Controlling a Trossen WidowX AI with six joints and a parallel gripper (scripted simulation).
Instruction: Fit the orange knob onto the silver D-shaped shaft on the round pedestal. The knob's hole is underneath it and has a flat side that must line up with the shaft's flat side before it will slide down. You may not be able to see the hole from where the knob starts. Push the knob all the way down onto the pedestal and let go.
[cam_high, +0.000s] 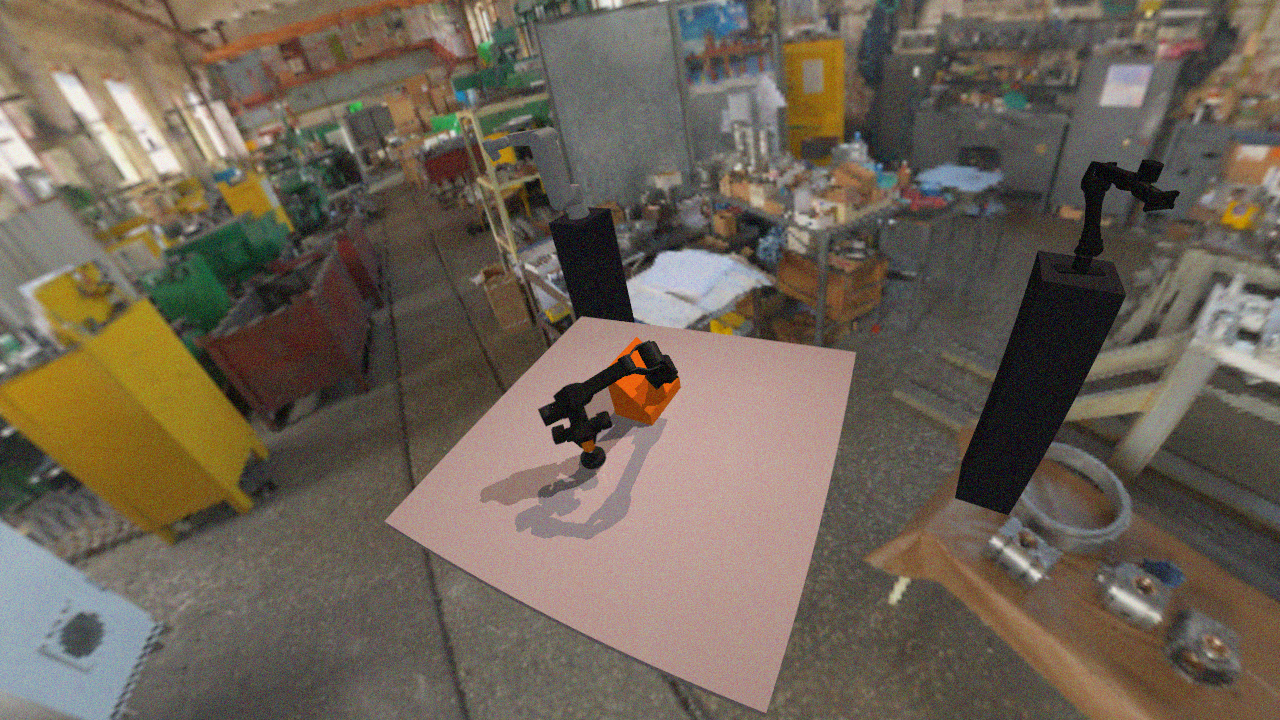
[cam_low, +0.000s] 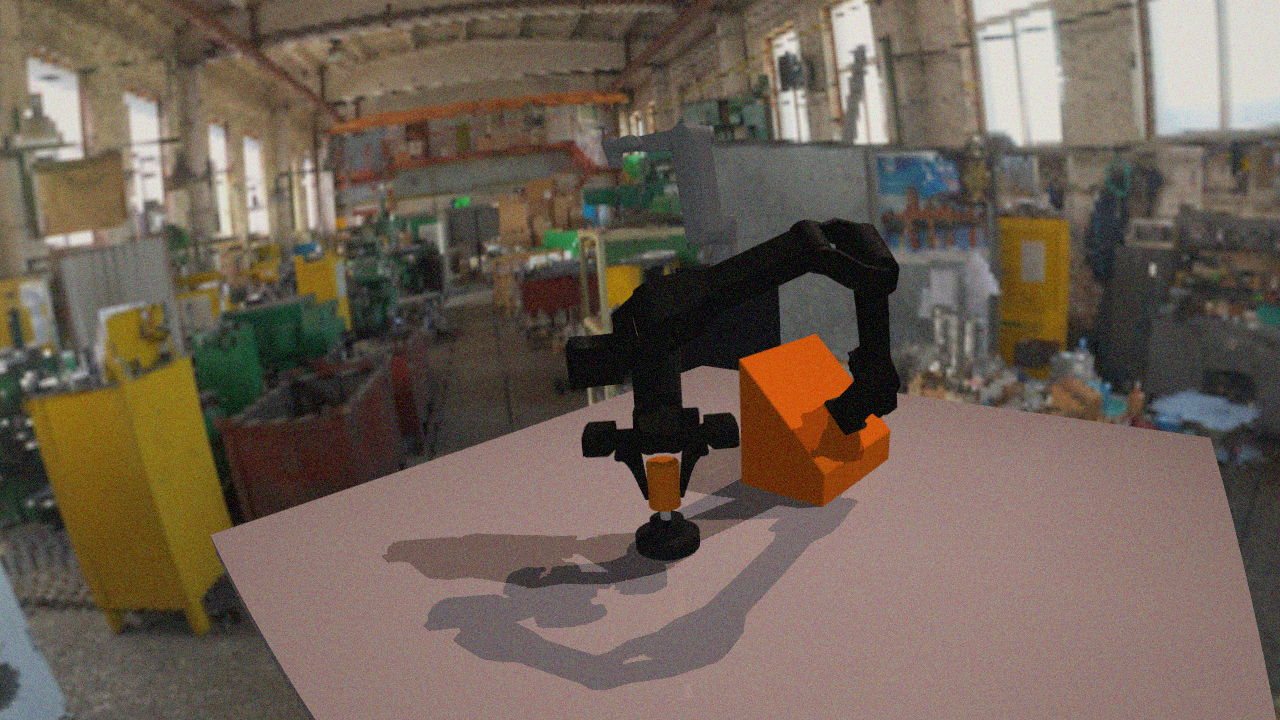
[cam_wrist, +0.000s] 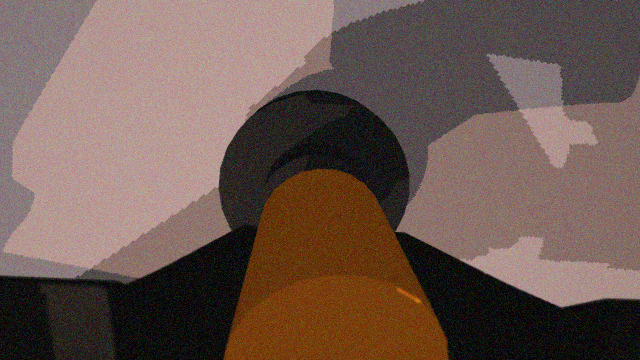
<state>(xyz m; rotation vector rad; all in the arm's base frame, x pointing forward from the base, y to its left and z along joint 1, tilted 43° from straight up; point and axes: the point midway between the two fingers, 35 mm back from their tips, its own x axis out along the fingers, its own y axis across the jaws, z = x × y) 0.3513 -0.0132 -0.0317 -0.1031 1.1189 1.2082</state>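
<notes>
My gripper tip is 4 cm above the black round pedestal. The rest, counted from my gripper tip: orange knob: 3 cm above.
</notes>
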